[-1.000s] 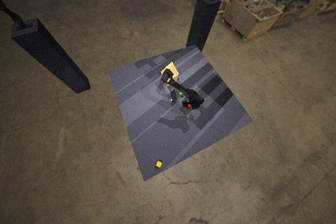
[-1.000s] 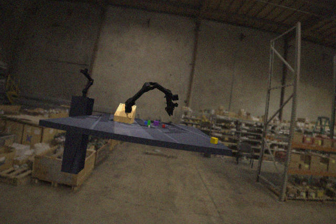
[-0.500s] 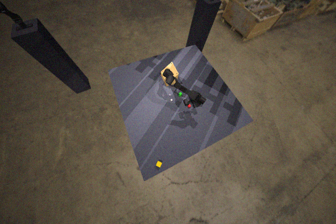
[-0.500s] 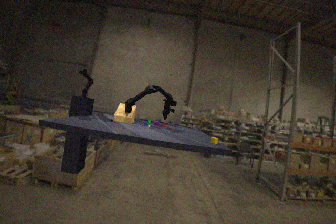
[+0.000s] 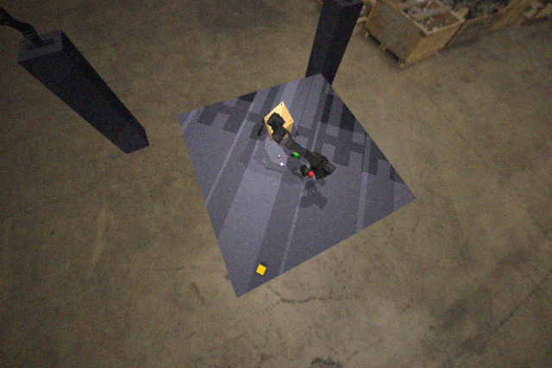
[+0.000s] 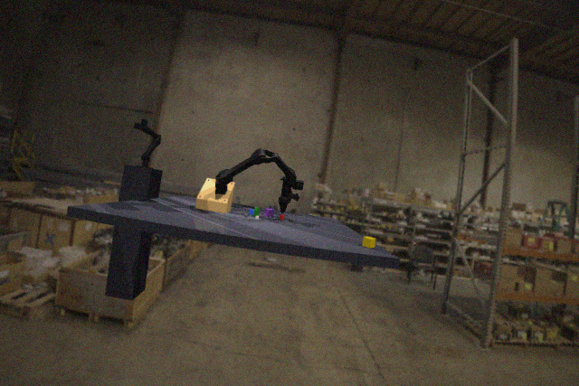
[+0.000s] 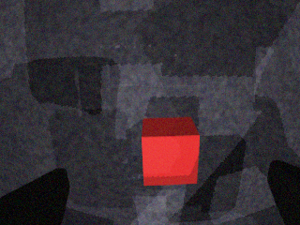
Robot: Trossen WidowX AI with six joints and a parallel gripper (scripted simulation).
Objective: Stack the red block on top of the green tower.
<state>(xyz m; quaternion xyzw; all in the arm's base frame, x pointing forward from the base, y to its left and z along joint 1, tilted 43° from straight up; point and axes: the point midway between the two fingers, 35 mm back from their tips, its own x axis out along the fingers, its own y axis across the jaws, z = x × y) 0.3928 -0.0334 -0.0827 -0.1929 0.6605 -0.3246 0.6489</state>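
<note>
The red block lies 30 mm below my gripper tip. Also, from my gripper tip: blue block (200 mm behind, 50 mm to the left, 30 mm below); then yellow block (360 mm ahead, 550 mm to the right, 20 mm below); then purple block (80 mm behind, 90 mm to the left, 20 mm below).
</note>
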